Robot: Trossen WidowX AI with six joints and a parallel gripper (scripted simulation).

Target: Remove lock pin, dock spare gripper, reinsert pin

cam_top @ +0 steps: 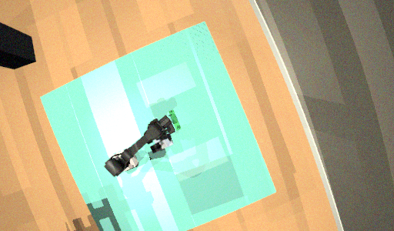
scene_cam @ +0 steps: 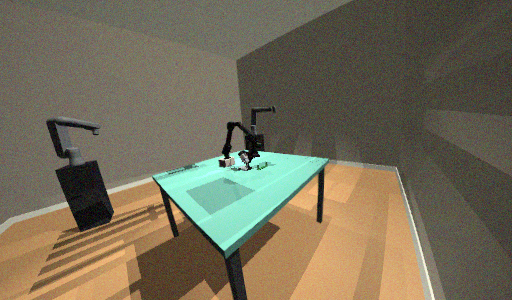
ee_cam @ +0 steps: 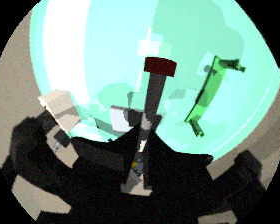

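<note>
Now: the grey mount 50 mm to the right of my gripper tip. From my gripper tip the other things lie so: spare gripper (20 mm behind, 50 mm to the right, 70 mm above); then green bar (100 mm ahead, 70 mm to the left, 30 mm below).
</note>
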